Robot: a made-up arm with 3 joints. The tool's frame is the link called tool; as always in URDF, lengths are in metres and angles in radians.
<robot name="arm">
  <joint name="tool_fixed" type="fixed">
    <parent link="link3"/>
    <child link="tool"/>
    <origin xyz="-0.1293 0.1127 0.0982"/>
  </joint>
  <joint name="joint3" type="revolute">
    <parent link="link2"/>
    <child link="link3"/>
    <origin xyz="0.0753 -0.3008 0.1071"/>
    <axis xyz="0 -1 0"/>
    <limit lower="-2.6" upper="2.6" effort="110" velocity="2.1"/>
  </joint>
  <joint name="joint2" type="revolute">
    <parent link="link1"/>
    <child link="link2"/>
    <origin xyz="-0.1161 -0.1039 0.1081"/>
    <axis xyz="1 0 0"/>
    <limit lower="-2.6" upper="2.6" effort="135" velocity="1"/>
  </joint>
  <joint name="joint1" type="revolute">
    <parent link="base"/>
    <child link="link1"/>
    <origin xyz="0 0 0.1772"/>
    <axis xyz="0 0 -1"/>
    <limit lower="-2.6" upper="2.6" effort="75" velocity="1.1"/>
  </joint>
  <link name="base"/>
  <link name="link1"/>
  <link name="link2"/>
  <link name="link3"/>
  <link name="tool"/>
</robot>
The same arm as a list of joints. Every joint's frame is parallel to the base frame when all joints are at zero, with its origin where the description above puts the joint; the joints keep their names.
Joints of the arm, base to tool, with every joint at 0 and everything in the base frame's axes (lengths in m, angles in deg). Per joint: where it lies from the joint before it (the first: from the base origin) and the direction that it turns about. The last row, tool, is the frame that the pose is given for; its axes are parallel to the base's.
joint1: axis -z xyz 0 0 0.1772
joint2: axis +x xyz -0.1161 -0.1039 0.1081
joint3: axis -y xyz 0.0753 -0.3008 0.1071
tool: xyz -0.1293 0.1127 0.0982
Joint limits (deg, base to tool): -148.97..148.97 -148.97..148.97 -148.97..148.97

